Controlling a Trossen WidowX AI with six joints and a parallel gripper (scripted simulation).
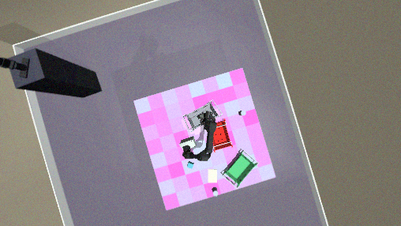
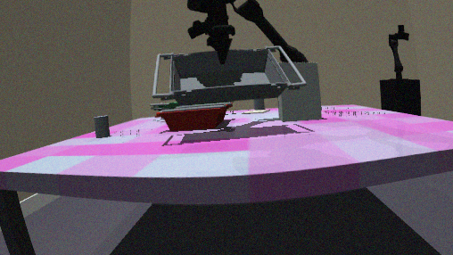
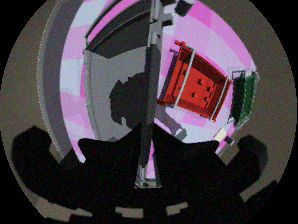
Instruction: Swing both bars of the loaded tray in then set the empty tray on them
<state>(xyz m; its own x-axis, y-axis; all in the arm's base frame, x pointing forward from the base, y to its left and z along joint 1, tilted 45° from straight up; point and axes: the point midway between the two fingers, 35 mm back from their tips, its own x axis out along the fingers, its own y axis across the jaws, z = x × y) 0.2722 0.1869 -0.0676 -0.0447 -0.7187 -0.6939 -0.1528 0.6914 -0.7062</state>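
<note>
Now: the grey tray 80 mm to the left of my gripper tip, 20 mm below it and 10 mm behind it. The rest, counted from my gripper tip: cream slab (610 mm to the right, 180 mm below, 120 mm behind); cyan block (400 mm to the right, 310 mm behind, 160 mm below).
</note>
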